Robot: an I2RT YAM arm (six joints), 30 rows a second.
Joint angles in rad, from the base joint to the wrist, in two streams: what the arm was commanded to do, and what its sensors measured. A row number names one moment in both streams.
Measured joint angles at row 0:
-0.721, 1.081, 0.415, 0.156, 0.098, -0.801
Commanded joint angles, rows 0 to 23:
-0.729, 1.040, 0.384, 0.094, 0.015, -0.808
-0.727, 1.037, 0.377, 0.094, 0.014, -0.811
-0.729, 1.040, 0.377, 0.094, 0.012, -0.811
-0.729, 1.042, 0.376, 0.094, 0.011, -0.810
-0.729, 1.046, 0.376, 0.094, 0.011, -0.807
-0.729, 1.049, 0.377, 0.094, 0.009, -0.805
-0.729, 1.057, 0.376, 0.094, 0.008, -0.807
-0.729, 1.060, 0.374, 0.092, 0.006, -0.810
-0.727, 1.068, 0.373, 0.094, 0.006, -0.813
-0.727, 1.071, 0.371, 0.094, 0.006, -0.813
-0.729, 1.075, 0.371, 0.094, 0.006, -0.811
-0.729, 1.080, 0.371, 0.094, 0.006, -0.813
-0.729, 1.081, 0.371, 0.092, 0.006, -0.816
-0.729, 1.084, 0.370, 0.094, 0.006, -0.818
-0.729, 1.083, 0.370, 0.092, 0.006, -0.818
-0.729, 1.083, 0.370, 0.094, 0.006, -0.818
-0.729, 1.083, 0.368, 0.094, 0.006, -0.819
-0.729, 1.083, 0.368, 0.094, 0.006, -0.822
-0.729, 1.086, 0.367, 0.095, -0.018, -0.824
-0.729, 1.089, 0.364, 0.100, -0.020, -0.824
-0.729, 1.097, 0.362, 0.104, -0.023, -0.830
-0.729, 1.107, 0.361, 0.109, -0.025, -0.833
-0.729, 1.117, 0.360, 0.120, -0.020, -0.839
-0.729, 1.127, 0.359, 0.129, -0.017, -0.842
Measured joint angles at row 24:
-0.721, 1.094, 0.377, 0.108, 0.012, -0.822
